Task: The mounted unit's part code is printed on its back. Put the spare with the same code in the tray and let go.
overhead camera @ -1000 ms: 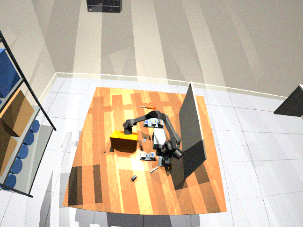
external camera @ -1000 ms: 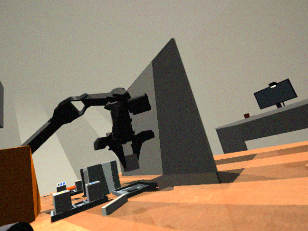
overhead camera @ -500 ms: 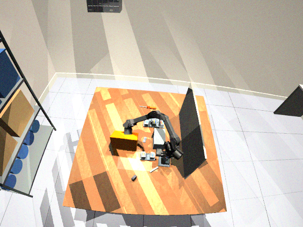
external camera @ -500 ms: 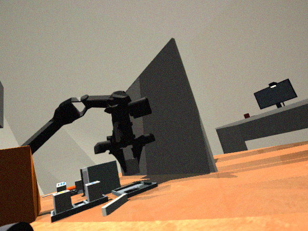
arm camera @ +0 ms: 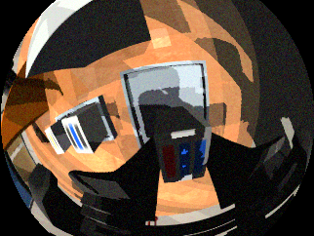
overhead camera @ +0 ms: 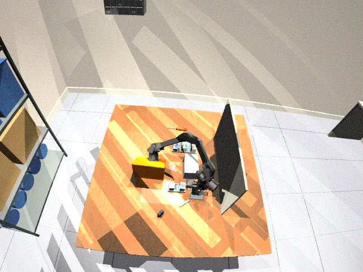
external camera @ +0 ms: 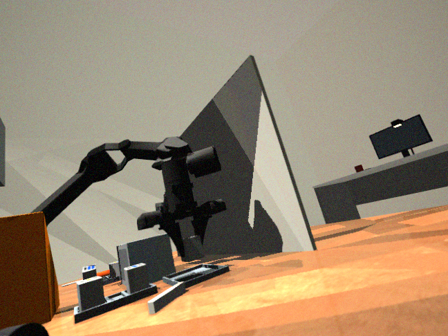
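My gripper tip is now 4 cm above the grey tray. The rest, counted from my gripper tip: bar (10 cm behind, 8 cm to the right, 4 cm below); then rack (14 cm behind, 4 cm to the left, 4 cm below); then spare module (2 cm above).
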